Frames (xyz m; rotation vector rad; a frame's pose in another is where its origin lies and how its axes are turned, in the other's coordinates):
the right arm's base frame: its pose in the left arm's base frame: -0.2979 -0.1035 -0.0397 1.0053 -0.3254 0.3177
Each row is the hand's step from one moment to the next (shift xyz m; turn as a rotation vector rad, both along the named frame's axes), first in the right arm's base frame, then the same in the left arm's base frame.
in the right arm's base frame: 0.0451 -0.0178 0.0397 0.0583 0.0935 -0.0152
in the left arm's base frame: 0.0434 -0.0381 0.0244 0.0168 0.0660 0.0879
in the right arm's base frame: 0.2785 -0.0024 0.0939 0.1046 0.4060 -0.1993
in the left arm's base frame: 0.2423 -0.0515 0.1582 -0.0457 0.3852 0.2550
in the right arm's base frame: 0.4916 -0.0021 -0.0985 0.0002 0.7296 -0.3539
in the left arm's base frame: 0.4583 0.1375 0.1498 -0.2529 0.6680 0.3839
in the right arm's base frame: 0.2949 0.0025 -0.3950 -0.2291 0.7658 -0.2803
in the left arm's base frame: 0.3134 0.3732 -0.0739 -0.4842 0.5976 0.3548
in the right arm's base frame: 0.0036 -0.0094 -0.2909 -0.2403 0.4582 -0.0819
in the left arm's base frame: 0.0417 0.2459 -0.1501 -0.3935 0.2725 0.2128
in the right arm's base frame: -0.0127 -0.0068 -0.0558 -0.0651 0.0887 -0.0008
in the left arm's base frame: -0.0021 0.0432 -0.0381 -0.0948 0.0378 0.0411
